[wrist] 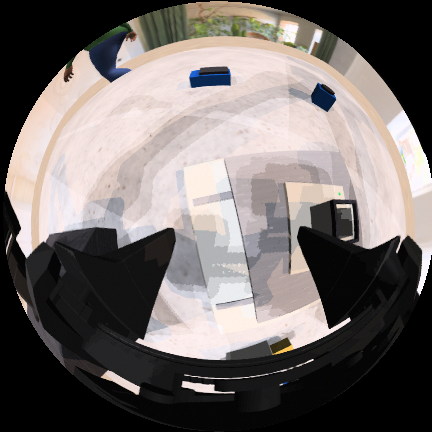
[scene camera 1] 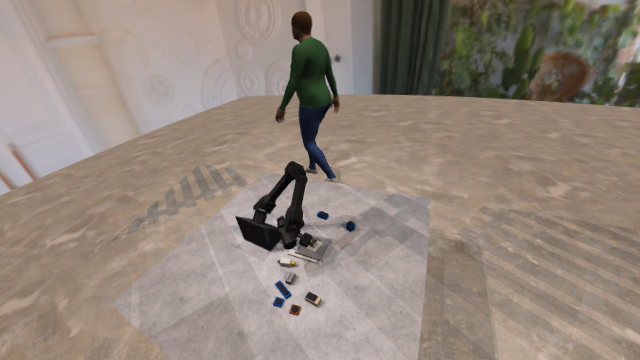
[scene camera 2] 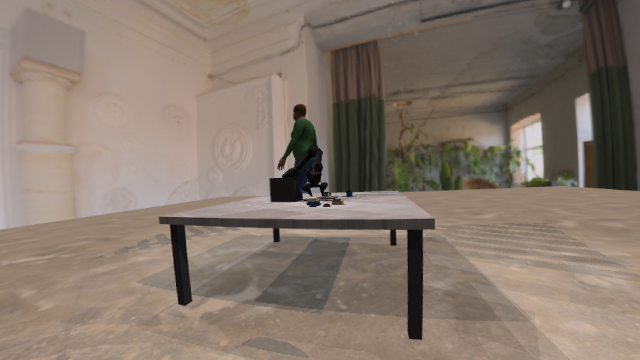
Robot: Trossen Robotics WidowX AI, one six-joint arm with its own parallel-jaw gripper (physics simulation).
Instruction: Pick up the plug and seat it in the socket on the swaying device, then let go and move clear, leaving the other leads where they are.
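The device has a grey plate [scene camera 1: 321, 252] [wrist: 267, 300] with a pale strip along one side. A beige block [wrist: 300, 200] on the plate carries a black, square-mouthed socket [wrist: 345, 220]. A white piece with a yellow end [scene camera 1: 286, 262], seemingly the plug, lies on the table beside the device; its dark side and yellow end [wrist: 281, 346] show at the bottom of the wrist view. My gripper [scene camera 1: 299, 245] [scene camera 2: 316, 192] [wrist: 238, 233] is open and empty, low over the strip side of the device. Its right finger partly hides the beige block and reaches close to the socket.
Blue blocks [scene camera 1: 322, 215] [scene camera 1: 350, 226] [wrist: 210, 78] [wrist: 324, 97] lie beyond the device. A grey connector [scene camera 1: 290, 278], blue pieces [scene camera 1: 283, 289] [scene camera 1: 278, 302], an orange piece [scene camera 1: 295, 309] and a beige block [scene camera 1: 313, 298] lie nearer. A black box [scene camera 1: 257, 232] [scene camera 2: 285, 190] stands by the arm's base. A person [scene camera 1: 312, 75] [scene camera 2: 302, 135] is behind the table.
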